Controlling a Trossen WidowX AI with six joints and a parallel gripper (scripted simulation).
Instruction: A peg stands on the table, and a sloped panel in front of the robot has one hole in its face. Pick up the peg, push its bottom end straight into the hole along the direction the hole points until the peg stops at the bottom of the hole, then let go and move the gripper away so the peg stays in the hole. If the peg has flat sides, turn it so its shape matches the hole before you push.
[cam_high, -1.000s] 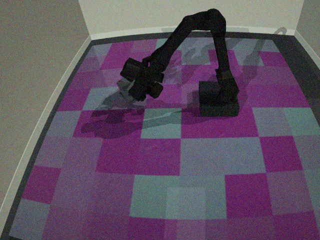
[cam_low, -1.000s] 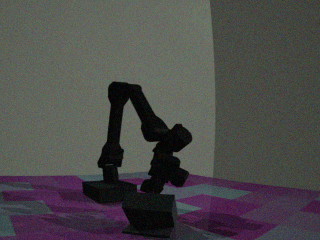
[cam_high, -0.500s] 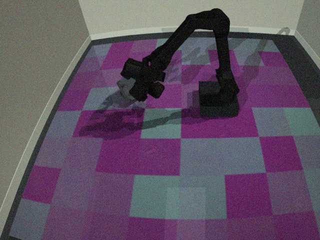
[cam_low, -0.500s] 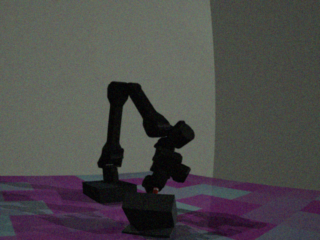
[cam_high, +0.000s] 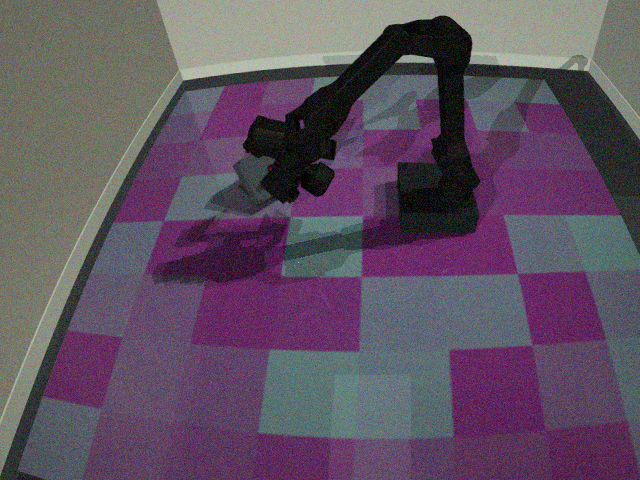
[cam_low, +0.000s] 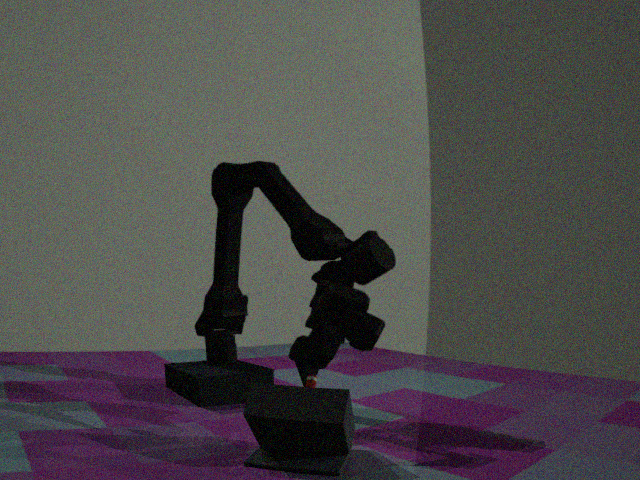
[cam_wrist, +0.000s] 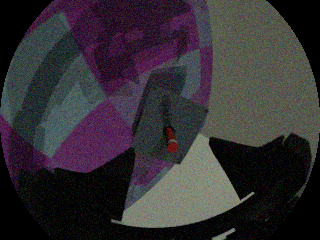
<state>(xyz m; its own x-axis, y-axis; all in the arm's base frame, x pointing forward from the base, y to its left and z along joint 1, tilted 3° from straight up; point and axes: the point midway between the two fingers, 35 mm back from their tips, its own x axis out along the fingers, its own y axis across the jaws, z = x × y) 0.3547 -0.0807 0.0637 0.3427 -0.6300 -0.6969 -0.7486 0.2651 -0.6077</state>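
Right now my gripper tip is 2 cm to the left of the red peg, 2 cm above it and 1 cm short of it. The rest, counted from my gripper tip: grey sloped panel: 6 cm to the right, 6 cm below, 3 cm ahead.
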